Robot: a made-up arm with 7 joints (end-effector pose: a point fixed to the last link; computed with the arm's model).
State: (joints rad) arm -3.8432 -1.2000 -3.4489 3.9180 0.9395 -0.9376 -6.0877
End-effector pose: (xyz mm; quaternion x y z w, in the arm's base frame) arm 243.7 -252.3 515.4 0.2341 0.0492 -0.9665 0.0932
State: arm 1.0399 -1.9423 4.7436 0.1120 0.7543 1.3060 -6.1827
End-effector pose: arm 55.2 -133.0 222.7 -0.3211 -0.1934 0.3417 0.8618
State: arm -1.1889 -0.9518 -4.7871 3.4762 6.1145 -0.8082 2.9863
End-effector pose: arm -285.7 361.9 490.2 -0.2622 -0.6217 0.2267 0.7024
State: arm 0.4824 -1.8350 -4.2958 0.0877 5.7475 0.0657 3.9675
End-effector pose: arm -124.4 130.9 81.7 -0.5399 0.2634 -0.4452 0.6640
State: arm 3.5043 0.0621 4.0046 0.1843 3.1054 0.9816 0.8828
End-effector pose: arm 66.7 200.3 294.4 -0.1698 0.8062 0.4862 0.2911
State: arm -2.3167 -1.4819 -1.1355 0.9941 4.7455 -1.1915 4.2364
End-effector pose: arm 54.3 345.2 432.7 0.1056 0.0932 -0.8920 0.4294
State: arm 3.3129 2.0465 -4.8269 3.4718 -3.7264 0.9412 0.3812
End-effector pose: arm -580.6 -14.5 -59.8 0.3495 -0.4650 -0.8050 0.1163
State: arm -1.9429 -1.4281 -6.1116 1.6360 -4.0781 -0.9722 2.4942
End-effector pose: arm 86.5 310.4 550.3 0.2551 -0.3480 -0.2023 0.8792
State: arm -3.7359 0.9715 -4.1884 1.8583 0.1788 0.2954 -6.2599
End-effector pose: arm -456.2 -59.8 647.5 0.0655 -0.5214 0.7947 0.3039
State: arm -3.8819 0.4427 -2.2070 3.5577 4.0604 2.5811 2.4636
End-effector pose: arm -225.1 48.3 648.1 0.6198 0.6678 -0.1138 0.3962
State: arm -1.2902 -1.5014 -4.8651 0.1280 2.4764 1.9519 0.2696
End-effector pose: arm 191.1 206.5 194.1 -0.6896 0.4894 -0.0507 0.5314
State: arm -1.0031 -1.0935 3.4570 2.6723 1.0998 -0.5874 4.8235
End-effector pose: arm -287.9 542.0 379.4 -0.4275 -0.5028 -0.5056 0.5556
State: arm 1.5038 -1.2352 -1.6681 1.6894 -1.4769 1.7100 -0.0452
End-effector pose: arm 293.8 -471.2 238.4 0.9837 -0.0873 -0.1100 0.1120
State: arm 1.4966 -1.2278 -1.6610 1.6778 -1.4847 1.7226 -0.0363
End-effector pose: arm 291.0 -470.3 242.4 0.9822 -0.0901 -0.1143 0.1190
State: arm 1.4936 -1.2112 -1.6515 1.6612 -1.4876 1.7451 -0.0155
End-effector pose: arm 290.1 -465.8 250.3 0.9796 -0.0951 -0.1214 0.1287
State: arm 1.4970 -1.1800 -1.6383 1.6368 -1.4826 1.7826 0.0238
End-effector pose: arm 291.9 -455.8 263.9 0.9753 -0.1035 -0.1328 0.1433
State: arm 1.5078 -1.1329 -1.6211 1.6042 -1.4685 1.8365 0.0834
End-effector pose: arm 296.2 -438.9 283.3 0.9683 -0.1159 -0.1485 0.1644
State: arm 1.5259 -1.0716 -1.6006 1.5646 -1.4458 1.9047 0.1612
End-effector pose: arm 302.2 -415.0 307.0 0.9578 -0.1317 -0.1672 0.1931
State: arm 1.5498 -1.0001 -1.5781 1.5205 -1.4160 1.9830 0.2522
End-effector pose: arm 308.3 -385.2 332.6 0.9433 -0.1503 -0.1870 0.2296
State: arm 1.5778 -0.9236 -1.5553 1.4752 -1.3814 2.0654 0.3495
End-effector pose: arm 313.2 -351.3 357.7 0.9246 -0.1702 -0.2050 0.2722
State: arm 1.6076 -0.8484 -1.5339 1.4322 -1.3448 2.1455 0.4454
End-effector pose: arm 316.1 -316.4 380.1 0.9029 -0.1898 -0.2191 0.3175
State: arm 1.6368 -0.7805 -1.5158 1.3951 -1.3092 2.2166 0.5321
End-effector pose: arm 317.1 -283.8 398.4 0.8804 -0.2072 -0.2280 0.3605
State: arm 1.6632 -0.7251 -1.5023 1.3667 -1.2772 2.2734 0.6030
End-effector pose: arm 316.9 -256.3 412.0 0.8603 -0.2211 -0.2323 0.3963
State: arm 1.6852 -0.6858 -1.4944 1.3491 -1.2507 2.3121 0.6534
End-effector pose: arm 316.6 -236.1 420.9 0.8458 -0.2303 -0.2337 0.4207
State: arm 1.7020 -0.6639 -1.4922 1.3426 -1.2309 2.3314 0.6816
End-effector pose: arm 317.1 -223.7 425.4 0.8388 -0.2345 -0.2338 0.4322
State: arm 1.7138 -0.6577 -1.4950 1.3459 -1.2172 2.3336 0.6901
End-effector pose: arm 318.9 -218.7 426.4 0.8392 -0.2344 -0.2336 0.4316
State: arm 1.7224 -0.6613 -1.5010 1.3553 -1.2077 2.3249 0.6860
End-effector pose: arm 321.6 -218.2 425.2 0.8442 -0.2316 -0.2333 0.4235
